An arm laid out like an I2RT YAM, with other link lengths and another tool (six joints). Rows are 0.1 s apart.
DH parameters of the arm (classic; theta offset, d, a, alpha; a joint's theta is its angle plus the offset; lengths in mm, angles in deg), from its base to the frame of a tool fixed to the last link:
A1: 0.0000 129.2 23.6 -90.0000
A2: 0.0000 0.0 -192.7 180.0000
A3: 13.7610 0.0 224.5 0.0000
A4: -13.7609 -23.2 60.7 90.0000
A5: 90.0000 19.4 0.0 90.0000
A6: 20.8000 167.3 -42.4 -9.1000
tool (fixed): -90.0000 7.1 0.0 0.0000
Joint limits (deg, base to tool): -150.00..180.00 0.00..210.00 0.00..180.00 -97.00..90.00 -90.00..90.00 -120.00..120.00
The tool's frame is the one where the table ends.
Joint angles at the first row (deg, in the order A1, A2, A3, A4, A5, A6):
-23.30 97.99 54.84 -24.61 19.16 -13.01
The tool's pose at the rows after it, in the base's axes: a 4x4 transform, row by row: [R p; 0 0 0 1], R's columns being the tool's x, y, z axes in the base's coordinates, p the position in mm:
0.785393 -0.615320 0.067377 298.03; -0.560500 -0.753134 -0.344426 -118.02; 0.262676 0.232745 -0.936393 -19.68; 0 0 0 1
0.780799 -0.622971 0.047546 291.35; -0.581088 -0.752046 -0.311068 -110.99; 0.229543 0.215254 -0.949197 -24.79; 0 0 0 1
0.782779 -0.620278 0.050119 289.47; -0.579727 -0.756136 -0.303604 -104.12; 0.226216 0.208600 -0.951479 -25.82; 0 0 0 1
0.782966 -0.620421 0.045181 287.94; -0.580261 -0.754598 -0.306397 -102.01; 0.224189 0.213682 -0.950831 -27.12; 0 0 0 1
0.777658 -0.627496 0.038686 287.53; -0.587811 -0.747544 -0.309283 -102.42; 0.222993 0.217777 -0.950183 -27.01; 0 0 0 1
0.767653 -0.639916 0.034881 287.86; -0.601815 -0.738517 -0.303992 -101.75; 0.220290 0.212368 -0.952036 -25.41; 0 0 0 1
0.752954 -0.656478 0.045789 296.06; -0.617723 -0.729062 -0.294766 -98.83; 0.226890 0.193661 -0.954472 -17.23; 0 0 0 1
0.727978 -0.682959 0.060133 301.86; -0.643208 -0.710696 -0.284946 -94.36; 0.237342 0.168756 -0.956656 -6.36; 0 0 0 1
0.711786 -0.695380 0.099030 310.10; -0.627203 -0.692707 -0.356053 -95.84; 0.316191 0.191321 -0.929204 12.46; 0 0 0 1
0.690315 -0.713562 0.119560 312.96; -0.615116 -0.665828 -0.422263 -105.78; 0.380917 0.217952 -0.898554 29.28; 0 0 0 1
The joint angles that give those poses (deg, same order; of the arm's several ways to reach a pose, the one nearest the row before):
-22.85 98.35 54.76 -25.22 18.72 -10.90
-22.76 98.35 53.97 -26.54 17.58 -9.41
-21.80 97.56 52.83 -26.54 17.41 -8.53
-21.27 97.47 52.38 -26.54 17.84 -8.00
-21.09 97.65 52.64 -26.98 18.28 -7.30
-20.92 97.64 53.17 -27.95 18.28 -6.07
-19.96 97.91 55.71 -30.23 18.02 -3.79
-18.81 96.95 57.47 -32.86 17.84 -0.53
-16.27 94.06 57.92 -33.13 21.95 1.23
-15.82 91.59 58.27 -33.22 25.65 1.32

